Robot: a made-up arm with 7 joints.
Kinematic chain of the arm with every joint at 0, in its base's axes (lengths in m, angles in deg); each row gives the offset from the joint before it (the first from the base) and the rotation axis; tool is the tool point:
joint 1: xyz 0 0 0.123 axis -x
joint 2: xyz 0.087 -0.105 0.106 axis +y
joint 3: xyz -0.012 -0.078 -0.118 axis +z
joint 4: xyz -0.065 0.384 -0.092 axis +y
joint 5: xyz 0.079 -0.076 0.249 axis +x
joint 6: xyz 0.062 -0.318 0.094 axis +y
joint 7: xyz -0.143 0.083 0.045 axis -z
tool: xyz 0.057 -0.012 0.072
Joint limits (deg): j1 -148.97..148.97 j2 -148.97..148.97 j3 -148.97..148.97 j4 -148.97..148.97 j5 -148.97..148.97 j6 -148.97..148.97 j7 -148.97..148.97
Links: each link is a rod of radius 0.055 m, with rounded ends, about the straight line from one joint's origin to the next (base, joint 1, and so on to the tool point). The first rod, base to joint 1, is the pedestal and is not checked.
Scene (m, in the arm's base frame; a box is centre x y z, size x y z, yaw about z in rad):
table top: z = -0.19
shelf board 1: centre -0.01 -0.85 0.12 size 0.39 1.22 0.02 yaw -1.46
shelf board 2: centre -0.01 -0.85 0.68 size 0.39 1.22 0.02 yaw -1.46
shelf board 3: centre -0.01 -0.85 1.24 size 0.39 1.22 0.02 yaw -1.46
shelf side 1: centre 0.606 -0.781 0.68 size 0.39 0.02 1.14 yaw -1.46
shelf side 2: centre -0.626 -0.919 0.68 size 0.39 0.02 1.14 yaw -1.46
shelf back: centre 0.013 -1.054 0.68 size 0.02 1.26 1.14 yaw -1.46
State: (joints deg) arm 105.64 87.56 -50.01 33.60 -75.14 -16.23 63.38
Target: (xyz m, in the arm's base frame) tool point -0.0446 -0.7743 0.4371
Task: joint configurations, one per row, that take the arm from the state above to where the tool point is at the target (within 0.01 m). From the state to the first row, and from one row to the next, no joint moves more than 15 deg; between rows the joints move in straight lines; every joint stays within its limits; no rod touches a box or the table.
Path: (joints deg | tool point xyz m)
1: 91.73 82.50 -41.06 26.07 -69.59 -19.50 64.72 | 0.4487 -0.2002 0.1551
2: 77.82 77.44 -32.12 18.54 -64.04 -22.78 66.07 | 0.4758 -0.0414 0.0790
3: 63.91 72.38 -23.17 11.00 -58.49 -26.05 67.41 | 0.4607 0.1257 0.1131
4: 50.00 67.31 -14.23 3.47 -52.93 -29.32 68.76 | 0.4057 0.2358 0.2408
5: 36.08 62.25 -5.28 -4.06 -47.38 -32.60 70.10 | 0.3189 0.2442 0.4123
6: 22.17 57.19 3.66 -11.59 -41.83 -35.87 71.45 | 0.2123 0.1420 0.5620
7: 8.26 52.13 12.61 -19.13 -36.28 -39.14 72.79 | 0.1004 -0.0420 0.6314
8: -5.65 47.07 21.55 -26.66 -30.73 -42.42 74.14 | -0.0023 -0.2519 0.5884
9: -19.56 42.01 30.50 -34.19 -25.18 -45.69 75.48 | -0.0835 -0.4244 0.4371
10: -22.38 50.37 40.57 -41.77 -36.16 -36.49 74.51 | -0.0772 -0.5359 0.4704
11: -25.20 58.74 50.65 -49.34 -47.15 -27.29 73.54 | -0.0633 -0.6561 0.4710
12: -28.01 67.11 60.72 -56.91 -58.14 -18.09 72.57 | -0.0445 -0.7743 0.4372

